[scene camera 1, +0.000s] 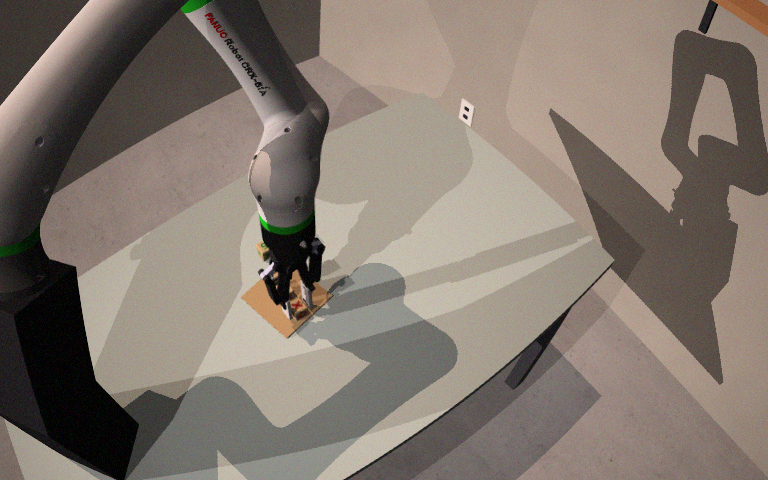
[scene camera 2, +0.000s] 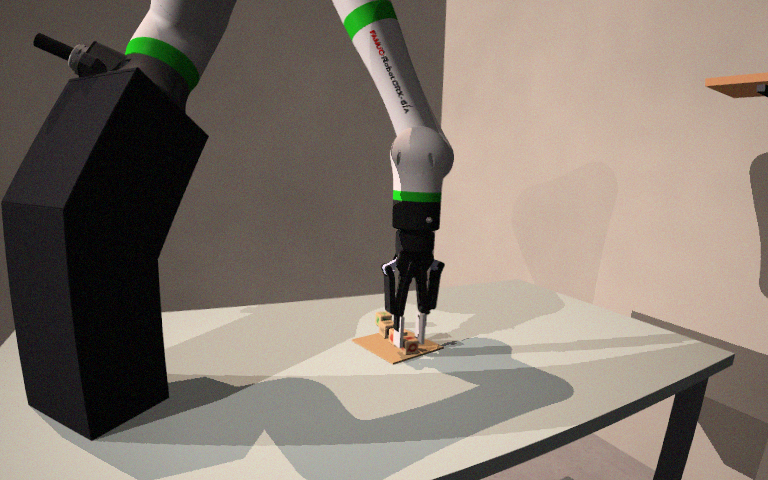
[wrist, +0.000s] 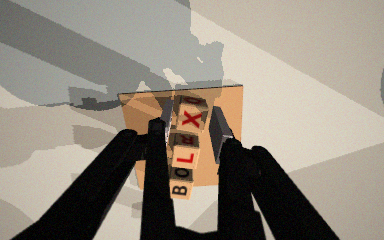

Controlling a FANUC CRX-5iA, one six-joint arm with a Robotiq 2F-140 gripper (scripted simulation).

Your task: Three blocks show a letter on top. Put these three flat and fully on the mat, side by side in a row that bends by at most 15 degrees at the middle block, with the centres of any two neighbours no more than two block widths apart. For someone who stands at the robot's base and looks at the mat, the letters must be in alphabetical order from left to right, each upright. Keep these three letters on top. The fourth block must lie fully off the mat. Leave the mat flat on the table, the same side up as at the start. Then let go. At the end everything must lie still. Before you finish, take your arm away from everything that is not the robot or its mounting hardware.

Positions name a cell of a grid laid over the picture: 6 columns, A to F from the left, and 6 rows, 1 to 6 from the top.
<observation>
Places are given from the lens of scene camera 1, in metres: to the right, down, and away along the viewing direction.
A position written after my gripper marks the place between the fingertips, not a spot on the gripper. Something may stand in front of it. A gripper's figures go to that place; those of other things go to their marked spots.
my gripper (scene camera 1: C4): -0.17, 0.14, 1.13
orange mat (scene camera 1: C4): -0.26, 0.12, 1.16
</observation>
